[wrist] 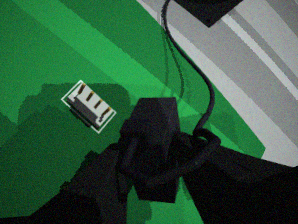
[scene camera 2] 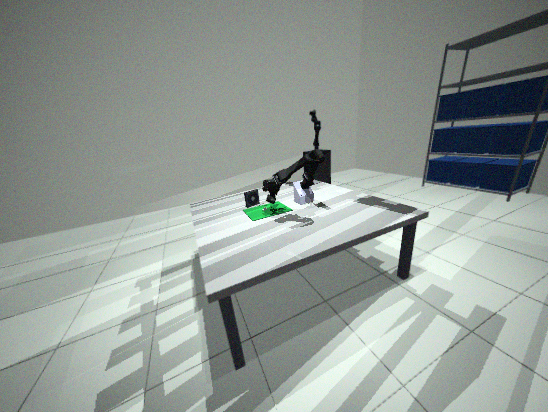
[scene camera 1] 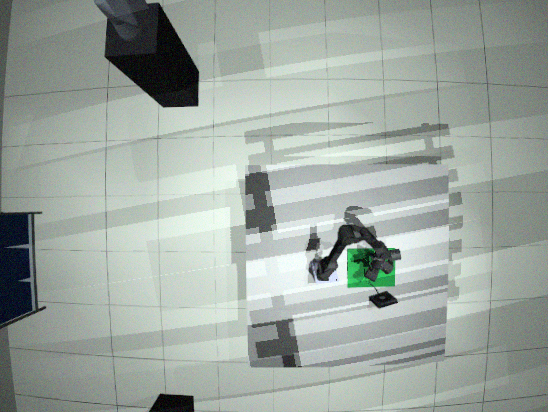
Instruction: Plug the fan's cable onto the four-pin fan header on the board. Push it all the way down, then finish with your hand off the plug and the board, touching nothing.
The pictures show: my gripper, a dark plug and a green board.
